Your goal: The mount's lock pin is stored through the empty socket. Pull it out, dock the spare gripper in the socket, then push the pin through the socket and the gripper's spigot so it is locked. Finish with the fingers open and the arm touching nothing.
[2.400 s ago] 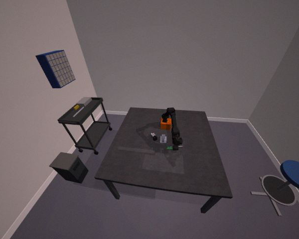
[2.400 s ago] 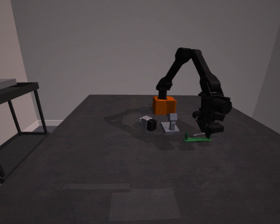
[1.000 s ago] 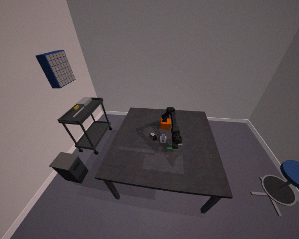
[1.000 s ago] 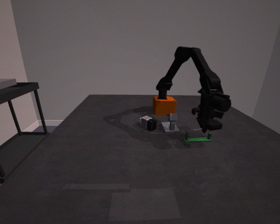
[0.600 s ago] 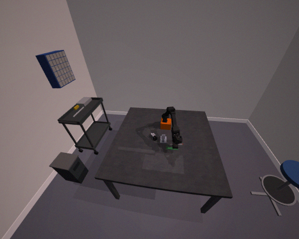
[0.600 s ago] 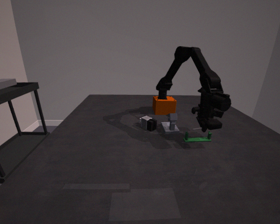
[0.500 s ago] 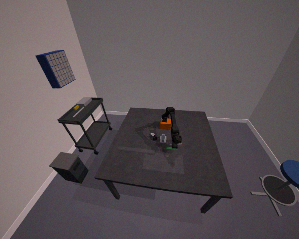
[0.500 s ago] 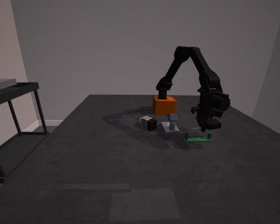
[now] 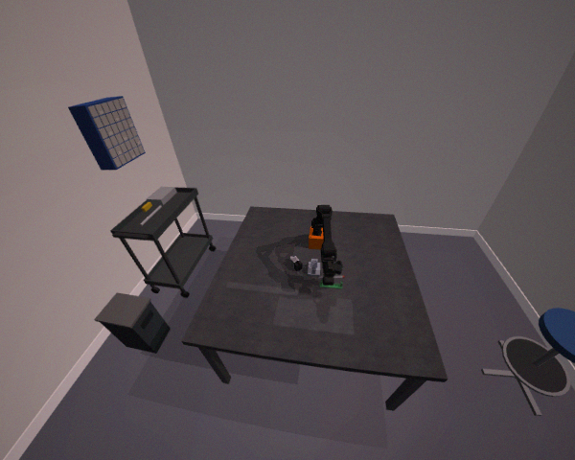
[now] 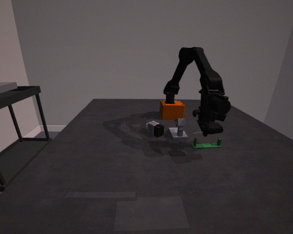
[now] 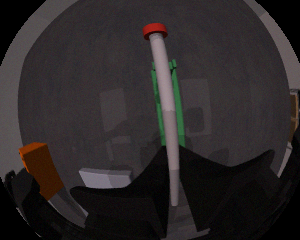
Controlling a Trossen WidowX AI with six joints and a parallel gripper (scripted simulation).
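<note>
Right now the green cradle is 2 cm to the left of my gripper tip and 3 cm below it. From my gripper tip the other things lie so: grey mount 9 cm behind, 11 cm to the right; spare gripper 11 cm behind, 24 cm to the right, 3 cm below.
</note>
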